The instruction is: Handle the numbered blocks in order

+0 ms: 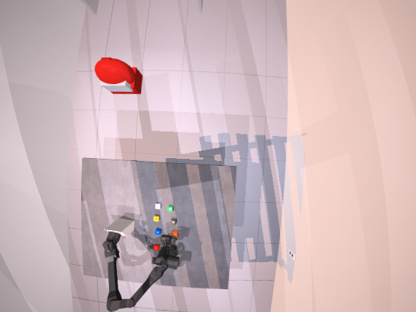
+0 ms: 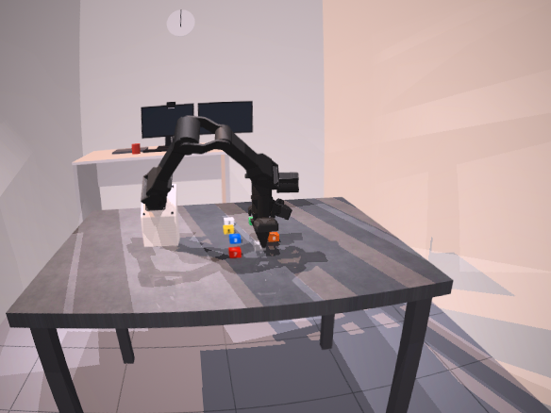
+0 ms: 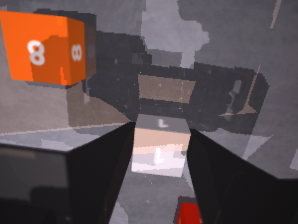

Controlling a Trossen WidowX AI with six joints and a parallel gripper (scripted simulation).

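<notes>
The white block lies 9 cm behind my gripper tip and 25 cm to the left of it. Round my gripper tip: yellow block: 9 cm behind, 16 cm to the left; red block: 8 cm behind, 5 cm to the right; blue block: 8 cm behind, 7 cm to the left.
</notes>
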